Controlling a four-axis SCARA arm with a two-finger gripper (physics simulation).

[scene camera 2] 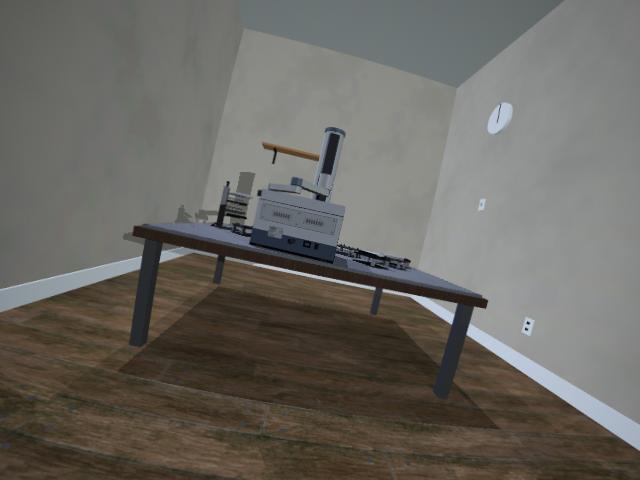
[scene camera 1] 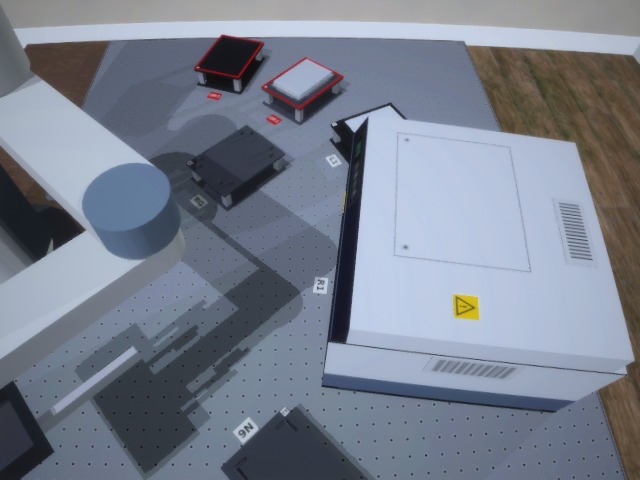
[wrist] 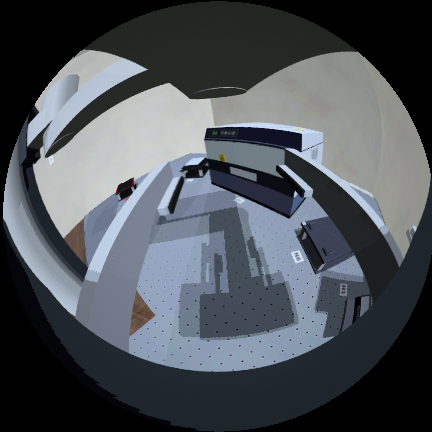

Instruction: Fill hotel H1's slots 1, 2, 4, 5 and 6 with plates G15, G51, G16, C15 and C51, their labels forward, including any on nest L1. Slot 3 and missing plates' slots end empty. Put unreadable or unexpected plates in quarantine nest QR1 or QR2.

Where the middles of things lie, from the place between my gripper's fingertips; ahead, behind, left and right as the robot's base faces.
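I see the light grey plate (scene camera 1: 300, 81), and it lies 18 cm below my hand and 23 cm ahead of it. The plate is also 69 cm to the left of my hand.
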